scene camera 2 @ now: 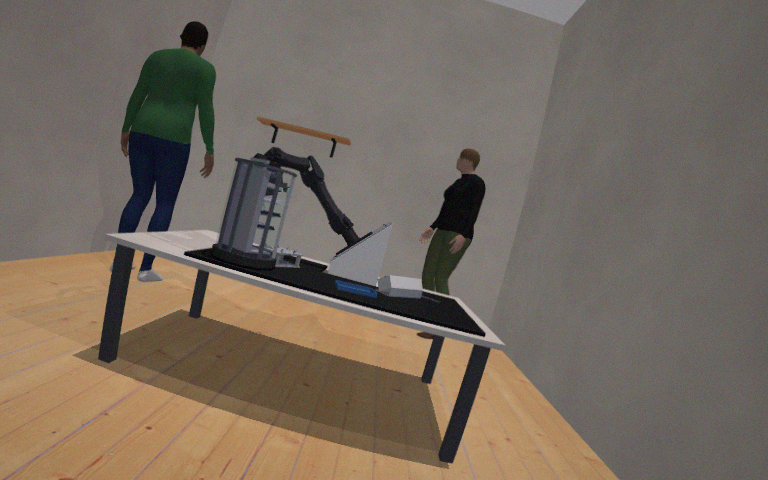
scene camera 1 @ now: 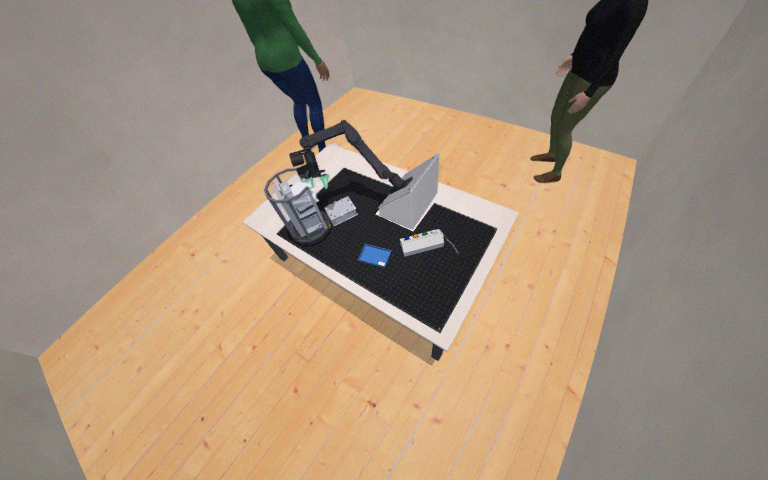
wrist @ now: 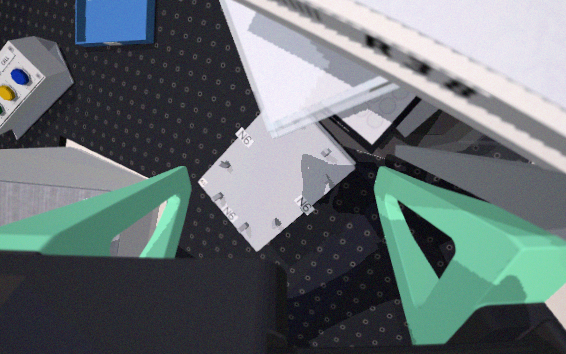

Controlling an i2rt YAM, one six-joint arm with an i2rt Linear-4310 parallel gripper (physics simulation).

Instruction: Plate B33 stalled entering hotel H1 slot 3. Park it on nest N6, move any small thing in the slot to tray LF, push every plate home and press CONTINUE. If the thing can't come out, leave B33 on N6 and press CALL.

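Places are measured from the arm's base along level axes (x ahead, y left, z up), in metres.
Where they show: gripper, fingertip midpoint: [scene camera 2: 276,207] [scene camera 1: 319,189] [wrist: 282,177]; arm's base, origin of the base link: [scene camera 2: 354,244] [scene camera 1: 401,186].
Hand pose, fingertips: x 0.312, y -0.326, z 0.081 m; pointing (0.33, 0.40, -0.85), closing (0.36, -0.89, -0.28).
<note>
Each offset is from my fingertips to the top centre of the thing. "pt": to the spot under its first point.
My gripper [scene camera 1: 317,181] [wrist: 282,177] is open and empty, high beside the hotel {0.141 m ahead, 0.036 m right, 0.167 m up} [scene camera 1: 310,241] [scene camera 2: 254,198]. In the wrist view a large pale plate edge {pt 0.044 m ahead, 0.030 m right, 0.084 m up} [wrist: 420,65] crosses the upper right, close to the camera; its blurred label looks like R38 or B38. Below it a clear plate {pt 0.038 m ahead, 0.009 m left, 0.035 m up} [wrist: 270,80] juts out and hides part of nest N6 {0.049 m back, 0.053 m left, 0.155 m down} [scene camera 1: 341,210] [scene camera 2: 289,258] [wrist: 270,175]. The visible part of the nest bears no plate. The blue tray {0.080 m ahead, 0.414 m left, 0.214 m down} [scene camera 1: 373,254] [scene camera 2: 355,288] [wrist: 115,20] looks empty. I cannot make out slot 3 or any small thing in it.
The white button box {0.118 m back, 0.587 m left, 0.147 m down} [scene camera 1: 421,244] [scene camera 2: 400,286] [wrist: 45,75] has a blue button {0.074 m back, 0.522 m left, 0.156 m down} [wrist: 19,76] by the CALL label and a yellow one {pt 0.111 m back, 0.547 m left, 0.162 m down} [wrist: 6,92]. The grey wedge mount [scene camera 1: 421,192] [scene camera 2: 362,257] bears the arm. Two people stand beyond the table.
</note>
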